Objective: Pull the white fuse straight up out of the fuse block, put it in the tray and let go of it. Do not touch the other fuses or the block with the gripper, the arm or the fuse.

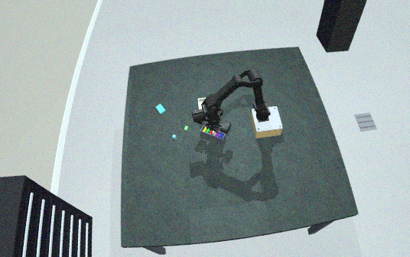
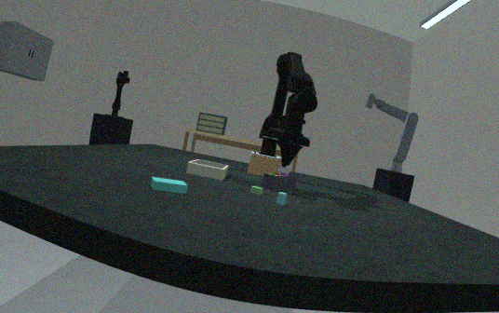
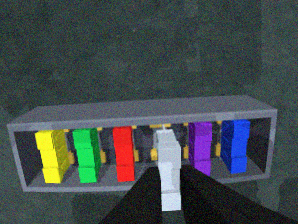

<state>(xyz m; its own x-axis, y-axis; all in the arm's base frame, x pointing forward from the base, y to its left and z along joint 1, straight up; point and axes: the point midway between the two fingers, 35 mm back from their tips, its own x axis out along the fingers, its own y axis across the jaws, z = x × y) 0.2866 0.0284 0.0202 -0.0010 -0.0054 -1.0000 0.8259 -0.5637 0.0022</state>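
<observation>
The cream tray is 22 cm to the right of my gripper tip and 6 cm below it. The rest, counted from my gripper tip: small cyan cube 23 cm ahead, 3 cm to the right, 5 cm below; small green cube 16 cm ahead, 8 cm to the right, 6 cm below.
</observation>
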